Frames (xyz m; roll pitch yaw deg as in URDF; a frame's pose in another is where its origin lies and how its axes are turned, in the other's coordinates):
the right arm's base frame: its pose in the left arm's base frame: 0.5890 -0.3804 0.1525 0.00 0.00 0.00
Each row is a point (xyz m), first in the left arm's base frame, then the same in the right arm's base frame.
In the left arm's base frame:
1: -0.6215 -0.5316 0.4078
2: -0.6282 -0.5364 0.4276
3: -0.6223 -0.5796 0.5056
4: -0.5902 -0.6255 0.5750
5: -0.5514 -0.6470 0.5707
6: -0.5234 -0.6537 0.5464
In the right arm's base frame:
1: -1.2105 -0.1512 0.2553
2: -1.2172 -0.1560 0.2751
3: -1.2113 -0.1992 0.3531
4: -1.1792 -0.2451 0.4225
5: -1.1404 -0.2666 0.4182
6: -1.1124 -0.2733 0.3939

